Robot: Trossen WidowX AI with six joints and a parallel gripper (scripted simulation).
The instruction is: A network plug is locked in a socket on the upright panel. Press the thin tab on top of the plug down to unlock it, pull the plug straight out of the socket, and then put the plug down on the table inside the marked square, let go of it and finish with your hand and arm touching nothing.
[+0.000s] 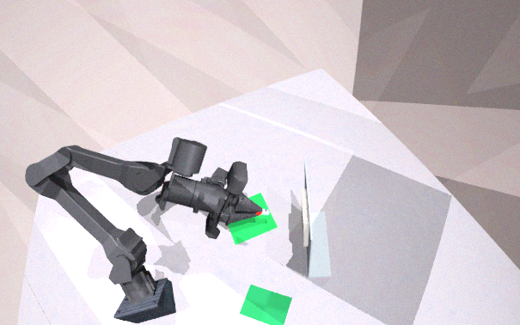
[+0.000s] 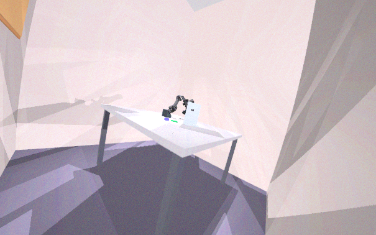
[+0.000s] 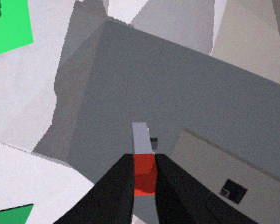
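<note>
My gripper tip is 80 mm short of the upright panel, 90 mm to the left of it and 20 mm above it. Also, from my gripper tip: network plug: right at my gripper tip.
</note>
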